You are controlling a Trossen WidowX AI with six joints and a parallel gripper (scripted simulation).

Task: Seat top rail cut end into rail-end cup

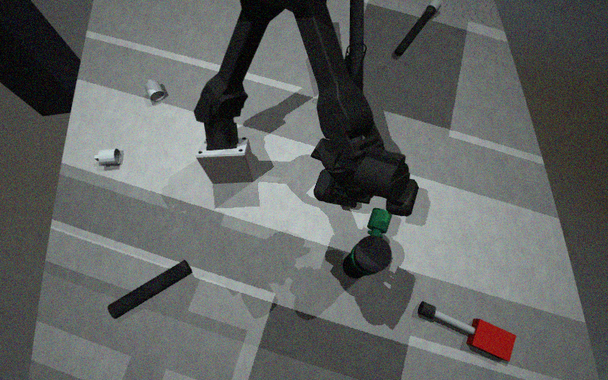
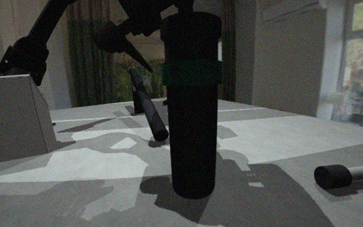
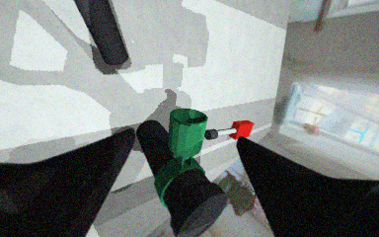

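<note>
Right now my gripper tip is 3 cm to the left of the green rail-end cup and 3 cm above it. The rest, counted from my gripper tip: handle: 26 cm to the right, 18 cm ahead, 17 cm below; dark tube: 51 cm behind, 16 cm below, 8 cm to the right.
</note>
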